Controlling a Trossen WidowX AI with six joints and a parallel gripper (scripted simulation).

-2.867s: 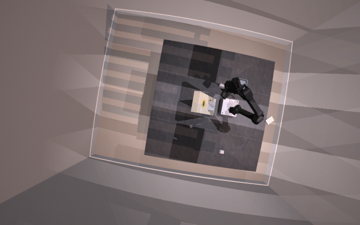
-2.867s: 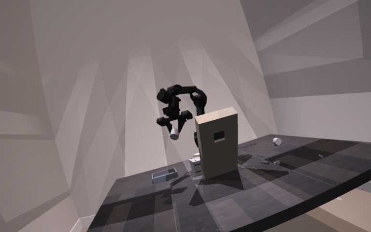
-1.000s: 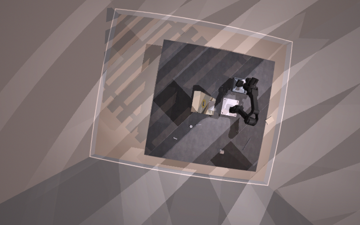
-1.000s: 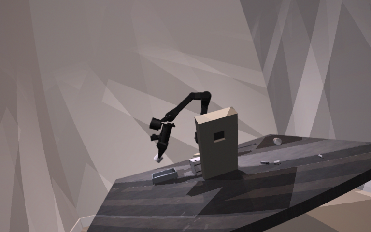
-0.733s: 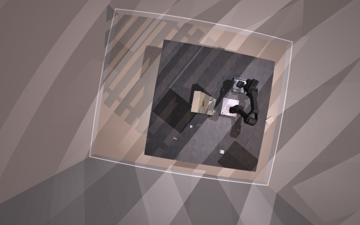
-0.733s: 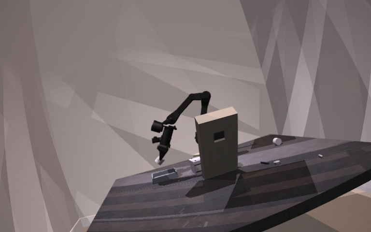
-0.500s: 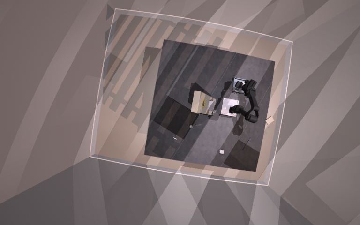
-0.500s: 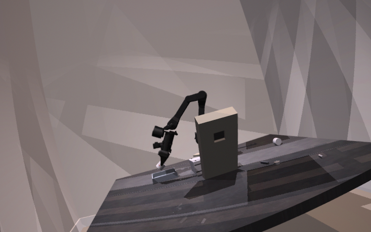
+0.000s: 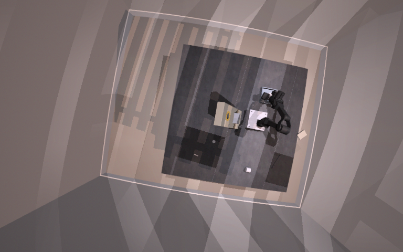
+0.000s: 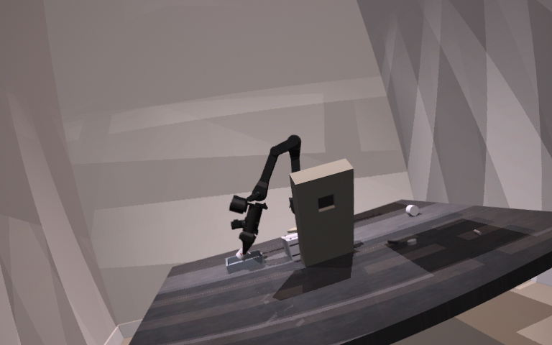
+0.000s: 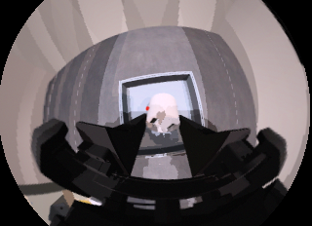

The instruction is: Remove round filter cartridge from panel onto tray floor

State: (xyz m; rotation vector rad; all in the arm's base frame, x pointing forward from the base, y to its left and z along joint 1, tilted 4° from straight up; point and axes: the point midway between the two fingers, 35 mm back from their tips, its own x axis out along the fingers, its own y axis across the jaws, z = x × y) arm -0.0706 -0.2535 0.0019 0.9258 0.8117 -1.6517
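My gripper tip is right at the round filter cartridge. Round my gripper tip: beige service panel (39 cm ahead, 25 cm to the left, 11 cm above); grey tray (4 cm below, 1 cm to the right); white cube (73 cm to the left, 12 cm ahead, 2 cm below).
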